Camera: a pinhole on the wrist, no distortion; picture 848 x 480 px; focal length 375.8 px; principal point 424.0 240.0 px. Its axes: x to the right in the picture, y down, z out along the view. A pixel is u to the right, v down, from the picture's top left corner.
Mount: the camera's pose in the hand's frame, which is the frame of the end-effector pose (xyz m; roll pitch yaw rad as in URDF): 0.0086 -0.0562 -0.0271 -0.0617 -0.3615 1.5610
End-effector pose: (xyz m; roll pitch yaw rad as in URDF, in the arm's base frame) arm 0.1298 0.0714 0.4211 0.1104 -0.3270 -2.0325
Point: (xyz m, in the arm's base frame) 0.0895 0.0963 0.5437
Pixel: 638 140
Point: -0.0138 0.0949 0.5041
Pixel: 327 34
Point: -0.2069 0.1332 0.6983
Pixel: 291 31
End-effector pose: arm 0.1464 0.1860 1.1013 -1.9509 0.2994 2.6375
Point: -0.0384 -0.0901 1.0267
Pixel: 558 171
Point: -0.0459 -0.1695 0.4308
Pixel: outside the picture
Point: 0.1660 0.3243 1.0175
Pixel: behind the camera
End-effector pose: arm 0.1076 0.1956 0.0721 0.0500 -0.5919 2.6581
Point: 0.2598 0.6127 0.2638
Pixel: 45 18
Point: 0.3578 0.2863 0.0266
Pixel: outside the picture
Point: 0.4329 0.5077 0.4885
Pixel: 317 144
